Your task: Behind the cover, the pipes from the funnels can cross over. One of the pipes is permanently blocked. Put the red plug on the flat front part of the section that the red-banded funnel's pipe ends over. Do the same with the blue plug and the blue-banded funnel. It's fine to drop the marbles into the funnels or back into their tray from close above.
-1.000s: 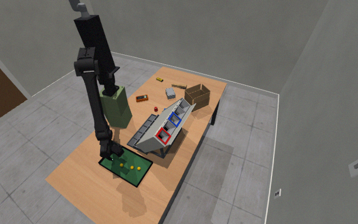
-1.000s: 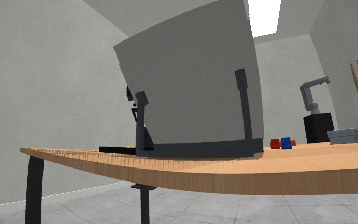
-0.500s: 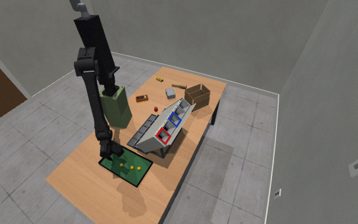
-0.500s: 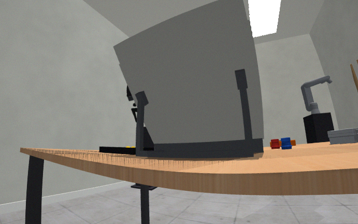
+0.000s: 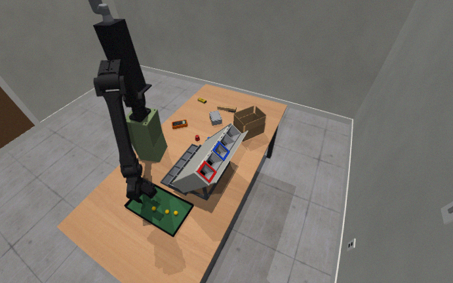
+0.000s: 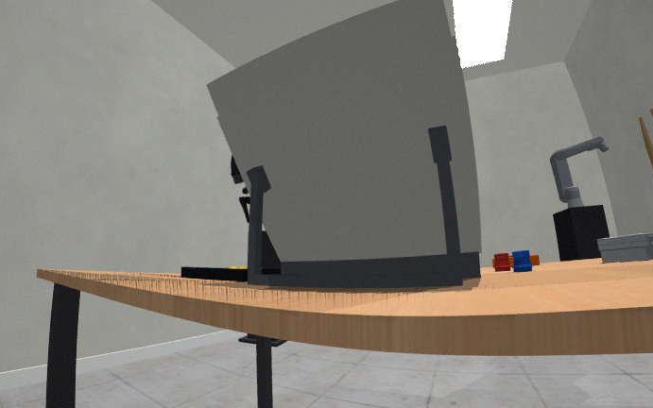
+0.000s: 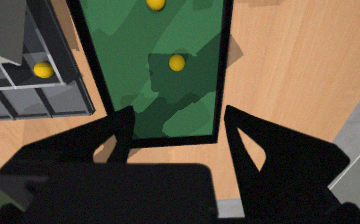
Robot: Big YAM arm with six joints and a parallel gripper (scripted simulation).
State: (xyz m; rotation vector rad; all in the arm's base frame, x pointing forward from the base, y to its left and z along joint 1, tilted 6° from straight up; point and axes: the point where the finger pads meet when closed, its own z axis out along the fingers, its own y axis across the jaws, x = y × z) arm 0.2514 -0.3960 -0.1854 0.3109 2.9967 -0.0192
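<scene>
Right now the green marble tray is 10 mm ahead of my hand, 30 mm to the left of it and 160 mm below it. Also, from my hand: grey cover 190 mm ahead, 330 mm to the left, 40 mm above; cardboard box 380 mm ahead, 830 mm to the left, 100 mm below; grey case 70 mm ahead, 890 mm to the left, 140 mm below.
</scene>
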